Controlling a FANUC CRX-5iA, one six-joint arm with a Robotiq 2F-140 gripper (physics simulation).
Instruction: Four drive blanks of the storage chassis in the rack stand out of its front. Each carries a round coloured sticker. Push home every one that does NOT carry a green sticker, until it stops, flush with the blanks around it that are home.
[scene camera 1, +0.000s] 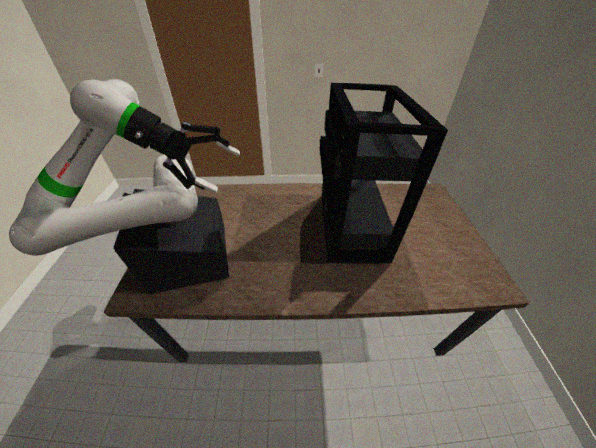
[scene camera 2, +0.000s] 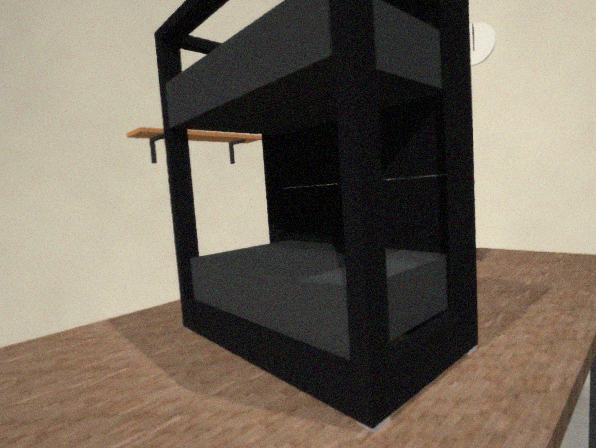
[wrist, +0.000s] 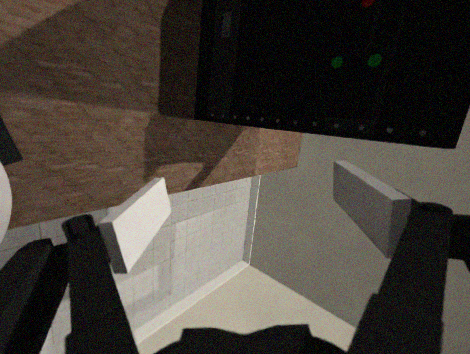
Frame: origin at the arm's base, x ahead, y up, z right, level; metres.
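Where they show: gripper, fingertip midpoint: (scene camera 1: 227, 172) (wrist: 247, 187).
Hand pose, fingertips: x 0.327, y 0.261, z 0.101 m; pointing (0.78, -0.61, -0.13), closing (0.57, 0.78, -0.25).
Note:
After its pixels a point has its place.
The rack (scene camera 1: 413, 200) {y 0.132, x 0.939, z 0.023 m} (scene camera 2: 364, 250) {y -0.023, x 0.934, z -0.482 m} (wrist: 325, 129) {y 0.192, x 0.667, z 0.025 m} is a black frame on the table. The dark front of the storage chassis (wrist: 290, 75) {y 0.093, x 0.660, z -0.082 m} faces the gripper. In the wrist view a green sticker (wrist: 337, 62) {y 0.207, x 0.610, z -0.084 m} and another green sticker (wrist: 374, 60) {y 0.263, x 0.610, z -0.082 m} sit side by side, and a red sticker (wrist: 368, 2) {y 0.235, x 0.606, z -0.167 m} is cut by the top edge. A fourth sticker does not show. The blanks' outlines, and how far each stands out, are too dark to tell. My gripper (scene camera 1: 223, 169) {y 0.261, x 0.327, z 0.101 m} (wrist: 247, 187) {y 0.261, x 0.327, z 0.101 m} is open and empty, in the air left of the rack in scene camera 1, well apart from the chassis.
The wooden table (scene camera 1: 265, 285) {y -0.236, x 0.407, z 0.166 m} (scene camera 2: 75, 390) {y -0.236, x 1.180, z -0.100 m} (wrist: 100, 75) {y -0.236, x 0.396, z -0.022 m} bears the rack and the arm's black pedestal (scene camera 1: 175, 267) {y -0.099, x 0.076, z 0.202 m}. Grey units sit above and below in the rack. An orange wall shelf (scene camera 2: 215, 136) shows behind the rack.

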